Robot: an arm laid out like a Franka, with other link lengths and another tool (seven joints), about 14 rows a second.
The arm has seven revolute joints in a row. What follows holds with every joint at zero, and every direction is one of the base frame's.
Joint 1 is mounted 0.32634 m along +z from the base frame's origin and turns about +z.
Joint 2 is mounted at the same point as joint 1 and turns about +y.
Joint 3 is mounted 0.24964 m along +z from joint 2 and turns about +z.
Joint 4 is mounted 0.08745 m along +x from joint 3 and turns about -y.
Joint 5 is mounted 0.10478 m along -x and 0.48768 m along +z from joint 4 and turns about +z.
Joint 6 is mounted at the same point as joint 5 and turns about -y.
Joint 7 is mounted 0.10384 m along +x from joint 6 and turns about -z.
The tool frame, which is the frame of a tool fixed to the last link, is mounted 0.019 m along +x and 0.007 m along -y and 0.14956 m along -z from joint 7; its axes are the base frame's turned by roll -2.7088, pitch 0 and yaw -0.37 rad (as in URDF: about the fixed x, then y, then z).
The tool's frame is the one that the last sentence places.
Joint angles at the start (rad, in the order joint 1, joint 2, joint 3, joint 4, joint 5, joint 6, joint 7):
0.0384 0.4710 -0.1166 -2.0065 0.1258 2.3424 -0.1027
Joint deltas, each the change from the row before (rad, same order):
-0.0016 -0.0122 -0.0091 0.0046 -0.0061 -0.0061 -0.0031
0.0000 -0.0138 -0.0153 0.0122 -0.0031 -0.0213 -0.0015
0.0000 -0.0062 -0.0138 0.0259 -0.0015 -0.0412 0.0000
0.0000 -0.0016 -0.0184 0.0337 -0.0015 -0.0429 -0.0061
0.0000 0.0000 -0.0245 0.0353 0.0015 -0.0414 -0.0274
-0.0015 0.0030 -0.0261 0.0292 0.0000 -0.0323 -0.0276
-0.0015 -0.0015 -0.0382 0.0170 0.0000 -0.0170 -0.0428
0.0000 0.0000 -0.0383 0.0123 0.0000 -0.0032 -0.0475
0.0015 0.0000 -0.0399 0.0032 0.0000 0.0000 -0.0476
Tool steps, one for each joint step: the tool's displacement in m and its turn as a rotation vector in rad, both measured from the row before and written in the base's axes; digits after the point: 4 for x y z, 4 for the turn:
0.0042 -0.0076 0.0102 -0.0063 -0.0105 -0.0015
0.0053 -0.0107 0.0139 -0.0053 -0.0050 -0.0088
0.0060 -0.0092 0.0137 -0.0016 0.0085 -0.0091
0.0071 -0.0125 0.0149 -0.0035 0.0068 -0.0068
0.0065 -0.0166 0.0156 -0.0018 0.0041 0.0068
0.0035 -0.0190 0.0118 -0.0046 0.0045 0.0047
-0.0004 -0.0278 0.0113 -0.0093 -0.0031 0.0078
-0.0013 -0.0271 0.0096 -0.0121 -0.0098 0.0138
-0.0054 -0.0268 0.0056 -0.0121 -0.0034 0.0131

